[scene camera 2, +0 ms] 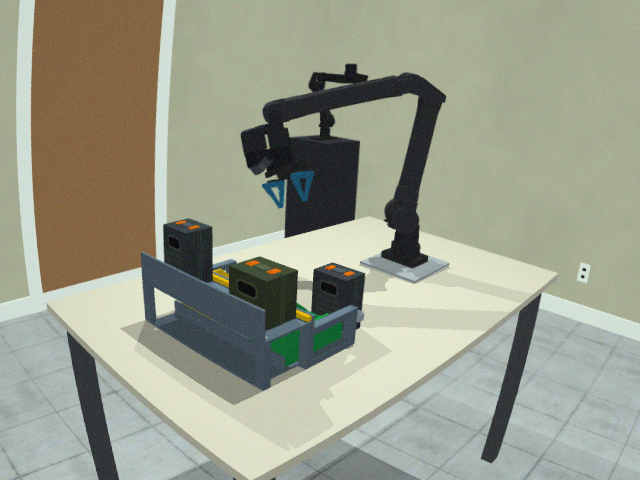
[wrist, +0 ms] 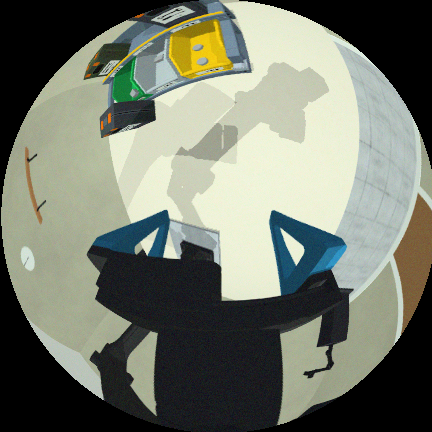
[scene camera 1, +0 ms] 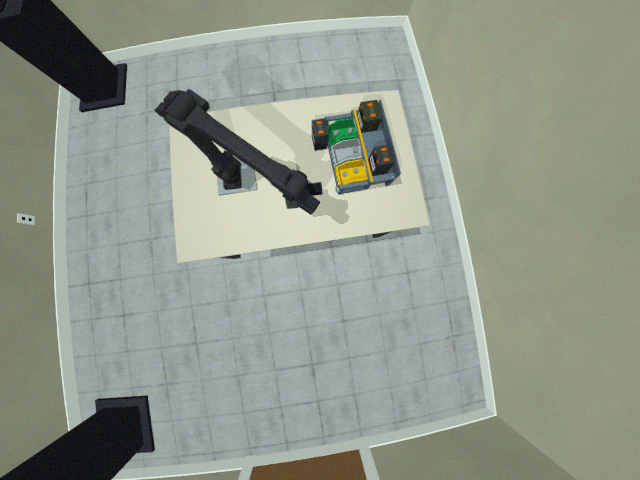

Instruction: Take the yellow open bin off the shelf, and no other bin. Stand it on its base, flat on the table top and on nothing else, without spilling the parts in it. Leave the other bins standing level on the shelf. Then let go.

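Places are measured from the arm's base along level axes (x ahead, y left, z up), in millimetres.
Where they show: gripper, fingertip midpoint: (scene camera 2: 292, 204) (wrist: 219, 215); arm's base, link origin: (scene camera 2: 404, 258) (wrist: 197, 253) (scene camera 1: 232, 177).
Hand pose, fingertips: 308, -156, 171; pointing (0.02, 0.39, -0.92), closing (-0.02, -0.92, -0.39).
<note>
Each offset is from my fingertips to the top centre of the thing, as dx, dy, dz. Level surfaces: height alone.
The yellow open bin @(+297, +93, -104) (scene camera 1: 352, 178) (wrist: 190, 59) sits in the shelf (scene camera 1: 375, 184) (scene camera 2: 206, 297) at one end of its front row, with grey round parts in it. The grey bin @(+290, +205, -104) (scene camera 1: 344, 153) (wrist: 150, 75) is beside it, and the green bin @(+284, +317, -104) (scene camera 1: 337, 137) (wrist: 120, 87) is at the other end of the row. In scene camera 2 the yellow bin is mostly hidden behind the shelf and boxes. My gripper (scene camera 2: 292, 204) (wrist: 219, 215) is open and empty, high above the table top, on the arm-base side of the shelf; its fingers are hidden in scene camera 1.
A dark green case @(+382, +324, +14) (scene camera 1: 370, 116) (scene camera 2: 263, 294) and a black case @(+393, +93, +39) (scene camera 1: 383, 160) (scene camera 2: 187, 250) stand at the shelf's rear part. Another black case @(+149, +303, -53) (scene camera 1: 320, 134) (scene camera 2: 337, 291) (wrist: 128, 118) stands in front of the green bin. The arm's base plate (scene camera 1: 248, 183) is on the table top @(dz -185) (scene camera 1: 206, 227) (scene camera 2: 439, 310).
</note>
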